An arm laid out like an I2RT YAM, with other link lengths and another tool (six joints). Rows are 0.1 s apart.
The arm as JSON. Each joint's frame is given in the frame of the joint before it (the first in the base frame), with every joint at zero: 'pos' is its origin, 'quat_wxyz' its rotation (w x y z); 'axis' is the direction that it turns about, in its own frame. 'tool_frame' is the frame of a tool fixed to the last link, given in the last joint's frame.
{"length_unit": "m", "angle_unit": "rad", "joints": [
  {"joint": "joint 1", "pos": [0.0, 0.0, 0.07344], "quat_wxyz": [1.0, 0.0, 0.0, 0.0], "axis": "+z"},
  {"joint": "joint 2", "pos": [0.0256, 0.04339, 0.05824], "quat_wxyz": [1.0, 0.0, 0.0, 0.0], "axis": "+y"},
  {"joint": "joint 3", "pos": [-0.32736, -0.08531, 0.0], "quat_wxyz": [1.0, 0.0, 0.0, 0.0], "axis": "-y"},
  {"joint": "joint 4", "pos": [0.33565, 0.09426, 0.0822], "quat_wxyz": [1.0, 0.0, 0.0, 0.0], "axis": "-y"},
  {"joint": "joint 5", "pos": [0.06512, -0.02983, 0.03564], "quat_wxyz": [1.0, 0.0, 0.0, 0.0], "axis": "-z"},
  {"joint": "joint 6", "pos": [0.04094, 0.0, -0.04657], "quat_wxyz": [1.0, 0.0, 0.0, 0.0], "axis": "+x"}
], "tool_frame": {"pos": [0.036, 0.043, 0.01], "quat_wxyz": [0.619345, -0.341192, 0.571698, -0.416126]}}
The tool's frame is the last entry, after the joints.
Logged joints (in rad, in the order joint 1, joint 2, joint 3, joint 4, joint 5, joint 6), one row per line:
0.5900, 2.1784, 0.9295, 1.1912, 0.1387, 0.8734
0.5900, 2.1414, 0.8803, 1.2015, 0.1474, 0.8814
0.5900, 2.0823, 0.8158, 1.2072, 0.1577, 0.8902
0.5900, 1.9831, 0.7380, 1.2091, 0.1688, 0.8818
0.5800, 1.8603, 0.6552, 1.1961, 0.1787, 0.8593
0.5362, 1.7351, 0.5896, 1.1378, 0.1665, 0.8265
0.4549, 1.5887, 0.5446, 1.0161, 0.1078, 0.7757
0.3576, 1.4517, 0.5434, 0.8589, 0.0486, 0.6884
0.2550, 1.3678, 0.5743, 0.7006, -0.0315, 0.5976
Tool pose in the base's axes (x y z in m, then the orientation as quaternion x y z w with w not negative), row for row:
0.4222, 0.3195, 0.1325, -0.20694, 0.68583, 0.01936, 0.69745
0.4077, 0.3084, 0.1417, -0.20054, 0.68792, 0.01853, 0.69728
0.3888, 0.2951, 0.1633, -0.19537, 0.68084, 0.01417, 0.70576
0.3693, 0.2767, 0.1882, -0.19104, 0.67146, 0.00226, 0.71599
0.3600, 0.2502, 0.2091, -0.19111, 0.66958, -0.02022, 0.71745
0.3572, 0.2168, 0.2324, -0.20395, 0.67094, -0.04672, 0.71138
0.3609, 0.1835, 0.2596, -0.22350, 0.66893, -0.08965, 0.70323
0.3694, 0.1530, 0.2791, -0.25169, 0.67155, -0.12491, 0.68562
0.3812, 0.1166, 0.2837, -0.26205, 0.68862, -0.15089, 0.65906
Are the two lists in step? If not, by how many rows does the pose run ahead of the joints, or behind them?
The pose runs 1 row ahead of the joints: the pose in row i belongs to the joints in row i + 1.
